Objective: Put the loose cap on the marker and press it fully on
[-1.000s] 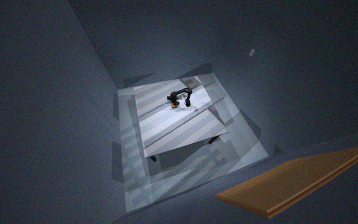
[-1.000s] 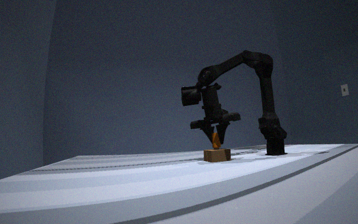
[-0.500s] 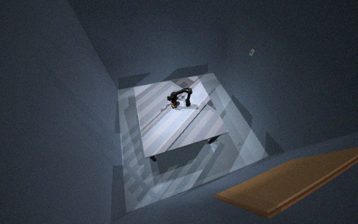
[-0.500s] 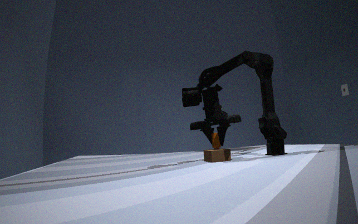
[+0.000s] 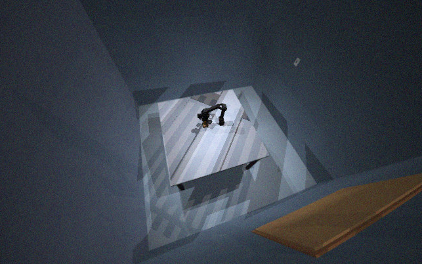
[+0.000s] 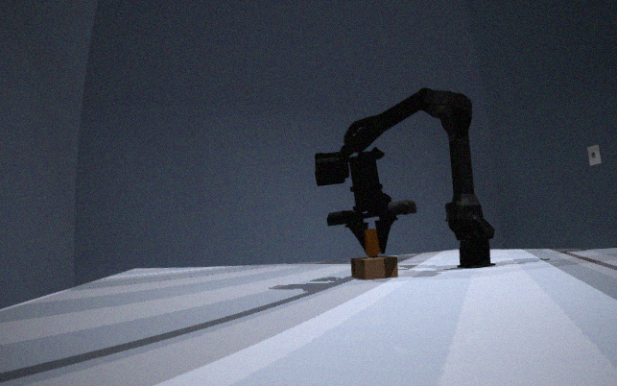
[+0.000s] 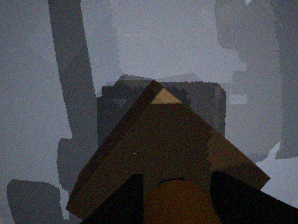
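The holder block is 3 cm below my gripper tip, 1 cm to the left of it and 1 cm ahead of it. Round my gripper tip: orange cap: 3 cm above, 1 cm to the left, 1 cm ahead.
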